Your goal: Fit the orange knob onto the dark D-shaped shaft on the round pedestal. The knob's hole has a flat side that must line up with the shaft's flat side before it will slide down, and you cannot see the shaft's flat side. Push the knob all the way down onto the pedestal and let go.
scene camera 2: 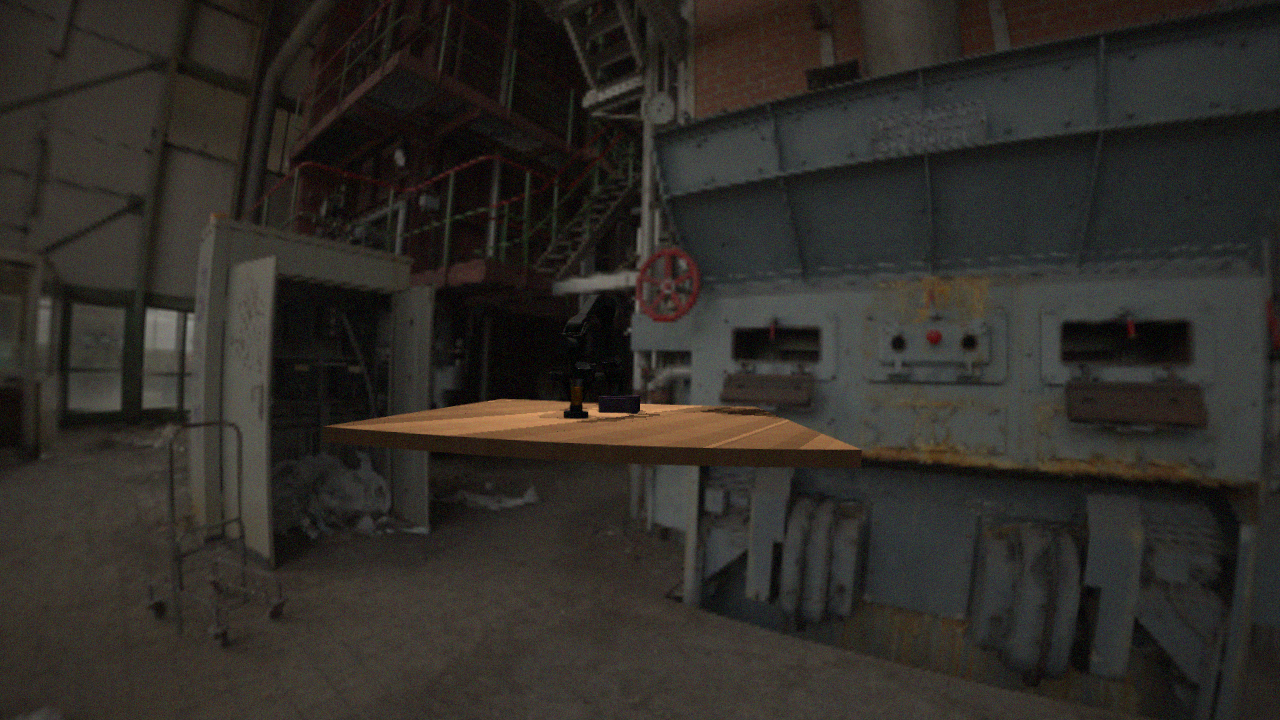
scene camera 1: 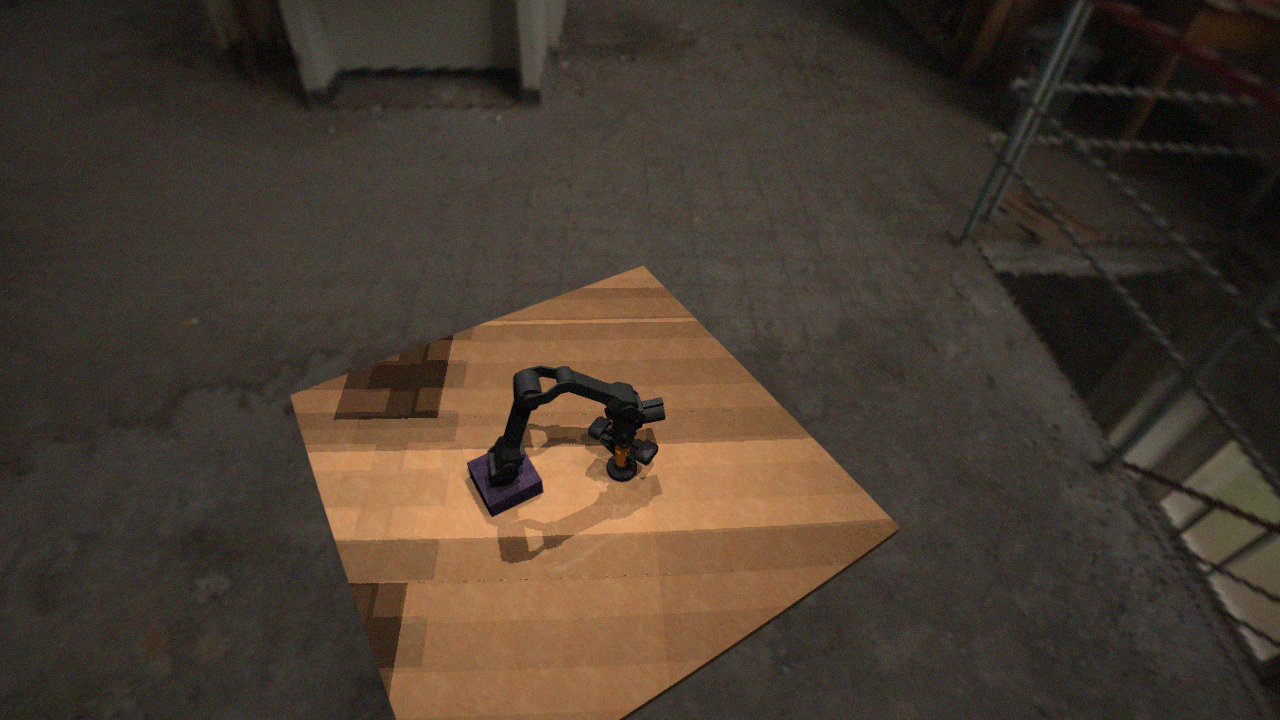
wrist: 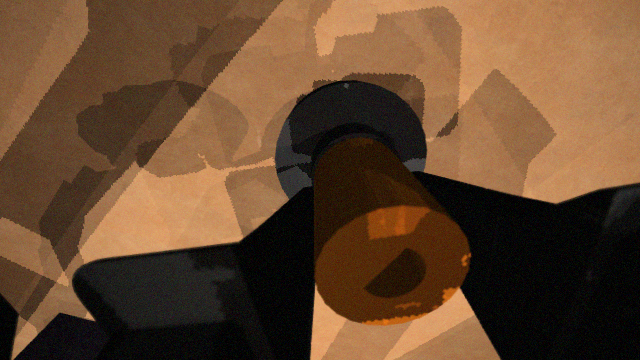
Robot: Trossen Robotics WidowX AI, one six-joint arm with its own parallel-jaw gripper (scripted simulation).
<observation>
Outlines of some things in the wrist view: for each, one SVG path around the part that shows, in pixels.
My gripper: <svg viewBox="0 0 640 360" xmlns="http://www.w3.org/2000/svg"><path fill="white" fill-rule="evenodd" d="M0 293L0 360L11 360L19 313ZM313 187L302 188L266 221L252 231L251 234L238 242L195 248L180 248L154 253L147 252L127 256L114 256L93 260L83 266L81 265L73 274L73 290L80 302L99 324L100 328L110 338L95 360L310 360L316 285L314 278ZM411 172L441 207L452 216L452 219L460 226L460 229L468 239L471 252L470 266L460 289L501 360L640 360L640 183L601 188L555 204L515 194L506 194L421 171Z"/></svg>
An orange knob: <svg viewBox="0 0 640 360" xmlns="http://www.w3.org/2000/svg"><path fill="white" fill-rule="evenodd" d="M346 139L327 150L315 169L314 278L317 292L322 297L324 303L337 315L341 315L352 322L369 326L384 326L406 323L421 318L438 309L463 285L471 259L468 239L460 229L460 226L452 219L452 216L441 207L391 149L382 142L371 138L358 137Z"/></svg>
</observation>
